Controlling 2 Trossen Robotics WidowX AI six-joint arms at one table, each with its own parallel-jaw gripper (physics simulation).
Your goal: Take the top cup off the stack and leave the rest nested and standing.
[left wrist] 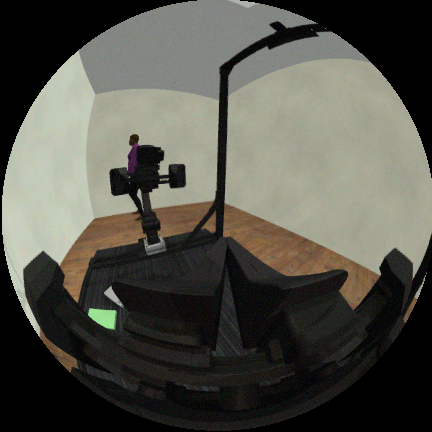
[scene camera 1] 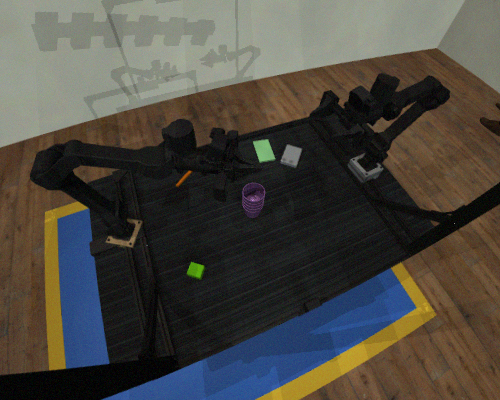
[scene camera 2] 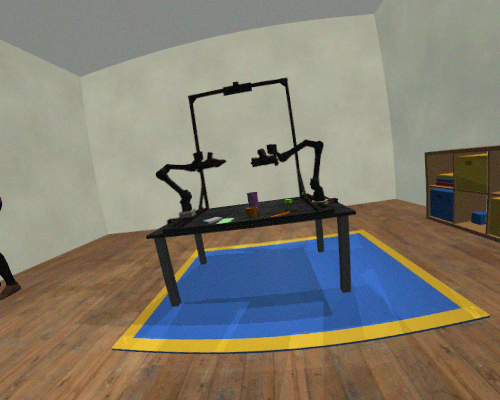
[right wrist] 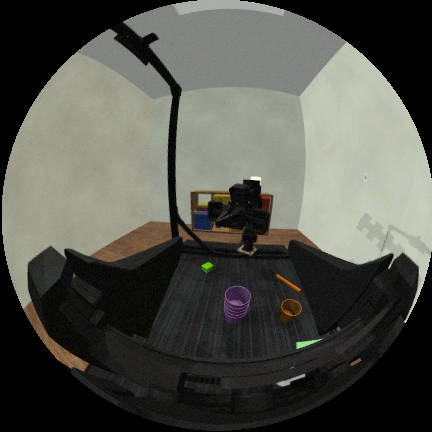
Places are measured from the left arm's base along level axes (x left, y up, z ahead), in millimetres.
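Pixels of known places: left gripper, between the fingertips: (left wrist: 224, 241) (scene camera 1: 262, 168) (scene camera 2: 250, 163) (right wrist: 215, 222); right gripper, between the fingertips: (left wrist: 151, 176) (scene camera 1: 320, 126) (scene camera 2: 225, 160) (right wrist: 237, 244); left arm's base, origin of its link: (scene camera 1: 124, 231) (scene camera 2: 319, 200) (right wrist: 247, 248); right arm's base, origin of its link: (left wrist: 153, 240) (scene camera 1: 367, 163) (scene camera 2: 187, 210).
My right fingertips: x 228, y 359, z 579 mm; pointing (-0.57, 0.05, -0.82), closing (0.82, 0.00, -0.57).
Note:
For each thing: its top centre in the pictures, then the offset to it from my right fingertips. Level surfaces: height alone.
- orange cup, centre of its top: (right wrist: 290, 305) (scene camera 2: 251, 207) dx +103, dy -327, dz -252 mm
- orange stick, centre of its top: (scene camera 1: 188, 173) (right wrist: 287, 281) (scene camera 2: 280, 213) dx +67, dy -378, dz -432 mm
- light green pad, centre of its top: (right wrist: 313, 348) (left wrist: 99, 317) (scene camera 1: 263, 150) dx +244, dy -378, dz -142 mm
- grey box, centre of its top: (scene camera 1: 291, 154) (left wrist: 116, 292) dx +234, dy -373, dz -21 mm
- green block, centre of its top: (scene camera 1: 195, 269) (right wrist: 207, 264) dx -314, dy -360, dz -299 mm
- table, height of its surface: dy -388 mm
A stack of nested purple cups (scene camera 1: 253, 201) (scene camera 2: 252, 199) (right wrist: 236, 306) stands upright near the middle of the table. My left gripper (scene camera 1: 254, 167) (scene camera 2: 254, 162) (left wrist: 224, 241) (right wrist: 215, 222) is shut and empty, well above the table. In scene camera 1 it shows beyond the stack. My right gripper (scene camera 1: 324, 119) (scene camera 2: 224, 161) (left wrist: 151, 176) is open and empty, raised above the table on its own side, apart from the stack. The stack does not show in the left wrist view.
An orange cup (scene camera 2: 251, 212) (right wrist: 290, 311) stands upright apart from the stack. An orange stick (scene camera 1: 184, 179) (scene camera 2: 280, 214) (right wrist: 288, 283), a light green pad (scene camera 1: 264, 151) (left wrist: 103, 318), a grey box (scene camera 1: 291, 156) and a green block (scene camera 1: 196, 270) (right wrist: 207, 267) lie on the table (scene camera 1: 280, 260).

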